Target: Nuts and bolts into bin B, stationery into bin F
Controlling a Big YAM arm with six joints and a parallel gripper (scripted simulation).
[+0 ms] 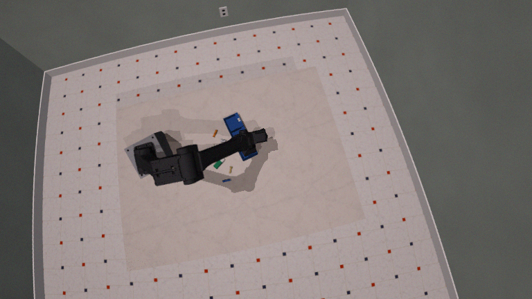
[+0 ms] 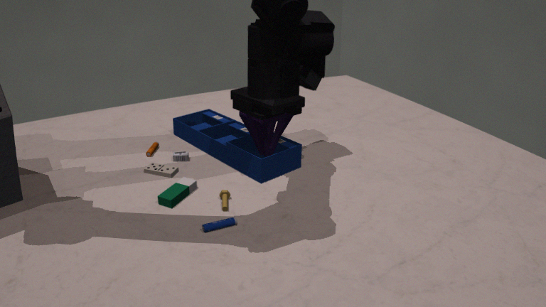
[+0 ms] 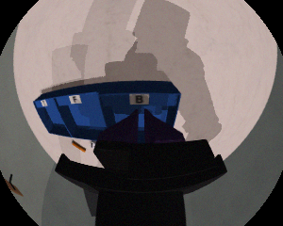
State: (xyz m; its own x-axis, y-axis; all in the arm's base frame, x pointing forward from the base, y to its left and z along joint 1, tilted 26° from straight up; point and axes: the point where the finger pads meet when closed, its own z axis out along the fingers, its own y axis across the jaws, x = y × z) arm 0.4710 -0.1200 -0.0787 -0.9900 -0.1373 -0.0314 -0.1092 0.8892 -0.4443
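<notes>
The blue three-part bin is 1 cm behind my hand, 8 cm to the left of it and 1 cm below it. Also, from my hand: brass bolt 11 cm behind, 6 cm to the right, 2 cm below; then grey metal piece 11 cm behind, 10 cm to the left, 2 cm below; then green block 16 cm behind, 1 cm to the right, 2 cm below.
</notes>
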